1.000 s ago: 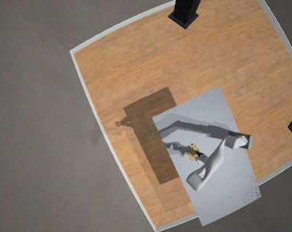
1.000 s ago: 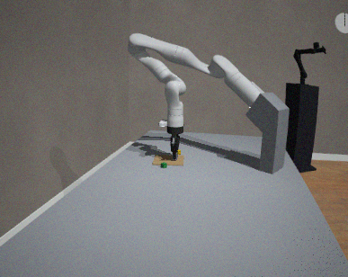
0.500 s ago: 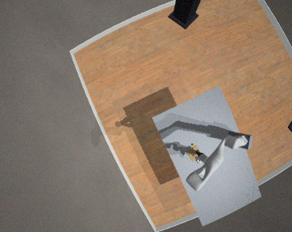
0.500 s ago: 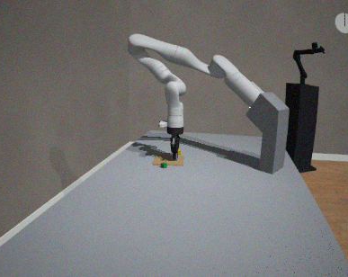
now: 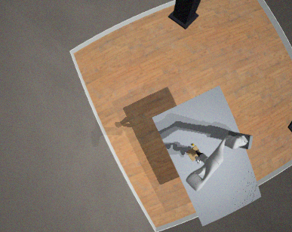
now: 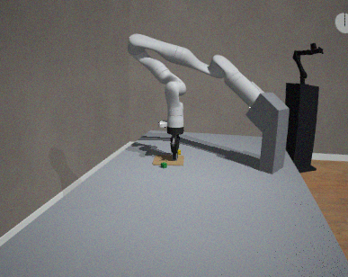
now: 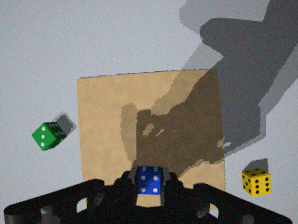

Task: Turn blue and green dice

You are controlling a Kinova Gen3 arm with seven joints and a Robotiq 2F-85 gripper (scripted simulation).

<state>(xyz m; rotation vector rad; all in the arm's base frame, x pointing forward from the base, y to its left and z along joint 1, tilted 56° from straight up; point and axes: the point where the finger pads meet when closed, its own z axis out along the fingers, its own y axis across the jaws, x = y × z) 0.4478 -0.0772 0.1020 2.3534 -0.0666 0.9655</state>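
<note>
Now: hand 1 cm above the blue die. The rest, counted from my hand: green die: 8 cm to the left, 7 cm ahead, 1 cm below; then tan mat: 3 cm ahead, 2 cm below, 1 cm to the right; then yellow die: 10 cm to the right, 4 cm behind, 1 cm below.
</note>
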